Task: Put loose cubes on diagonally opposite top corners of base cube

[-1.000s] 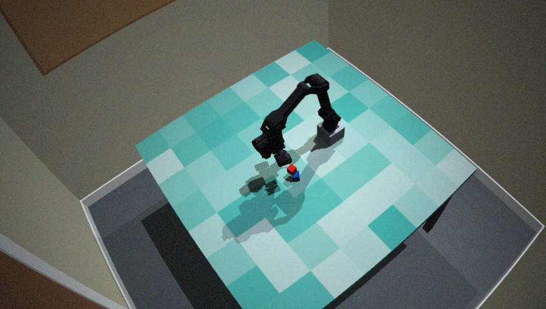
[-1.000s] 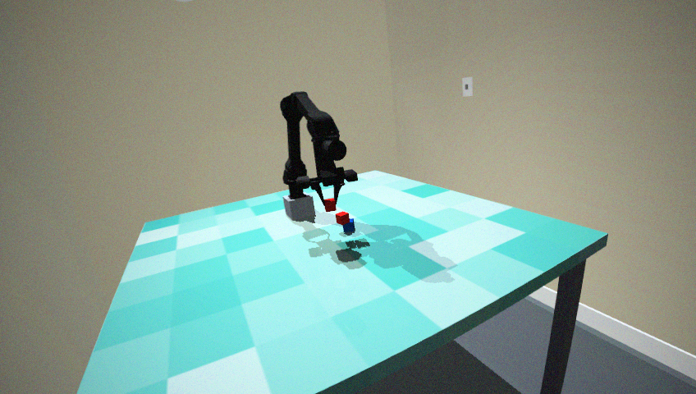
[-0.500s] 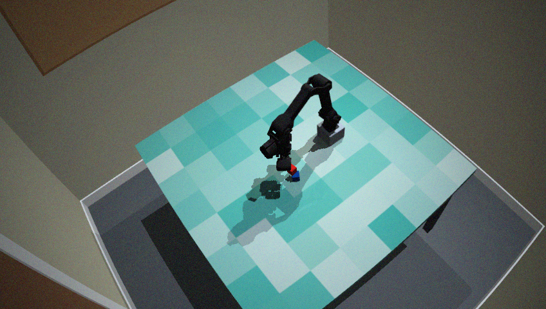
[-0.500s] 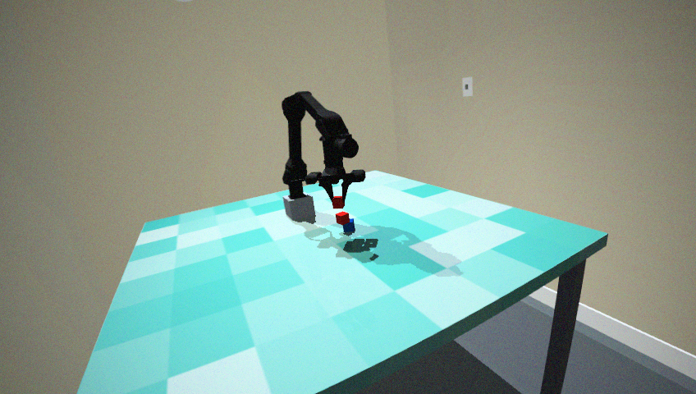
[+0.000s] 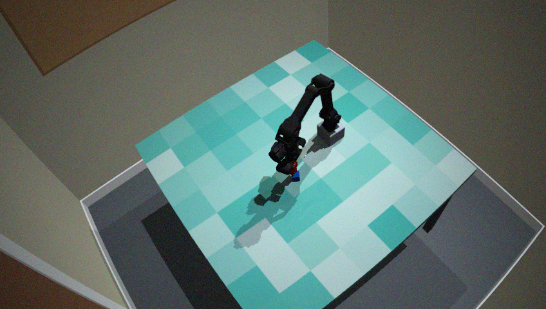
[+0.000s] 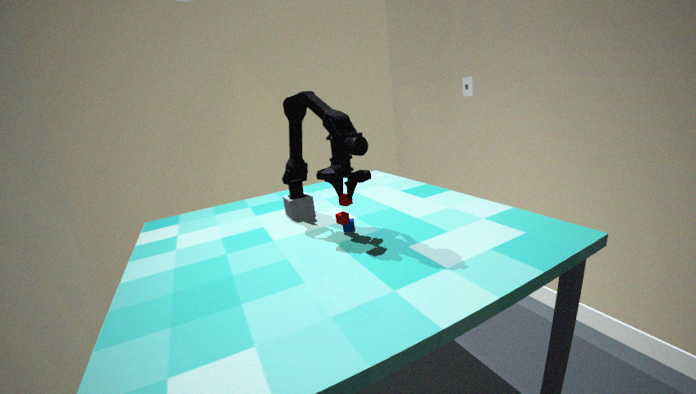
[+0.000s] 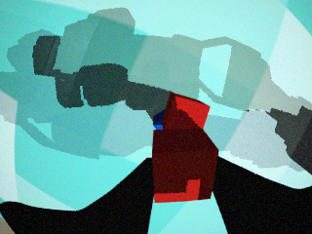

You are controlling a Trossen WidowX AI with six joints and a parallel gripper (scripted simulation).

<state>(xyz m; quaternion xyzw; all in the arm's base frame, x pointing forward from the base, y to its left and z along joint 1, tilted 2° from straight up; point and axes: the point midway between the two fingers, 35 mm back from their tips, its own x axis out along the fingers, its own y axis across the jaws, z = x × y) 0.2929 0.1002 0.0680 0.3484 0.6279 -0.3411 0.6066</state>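
The blue cube lies 10 cm below my gripper tip and 1 cm behind it.
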